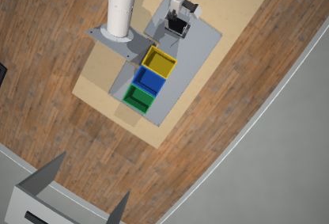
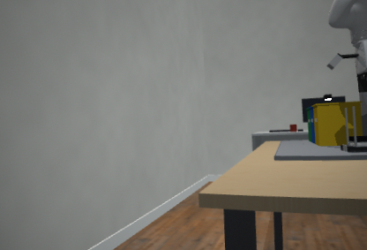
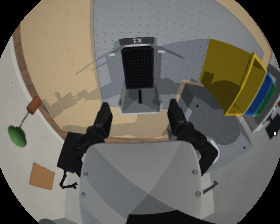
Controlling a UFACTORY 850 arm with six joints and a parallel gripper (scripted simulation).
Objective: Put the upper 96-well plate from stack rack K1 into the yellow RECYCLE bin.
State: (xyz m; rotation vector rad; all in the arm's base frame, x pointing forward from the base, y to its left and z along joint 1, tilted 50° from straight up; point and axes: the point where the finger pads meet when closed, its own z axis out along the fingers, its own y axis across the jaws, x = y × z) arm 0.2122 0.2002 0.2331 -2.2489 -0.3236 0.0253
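Right now my hand is 170 mm above the black 96-well plate. From my hand the other things lie so: yellow bin (280 mm to the right, 120 mm below, 90 mm ahead); green bin (540 mm to the right, 130 mm ahead, 120 mm below); blue bin (410 mm to the right, 120 mm below, 110 mm ahead).
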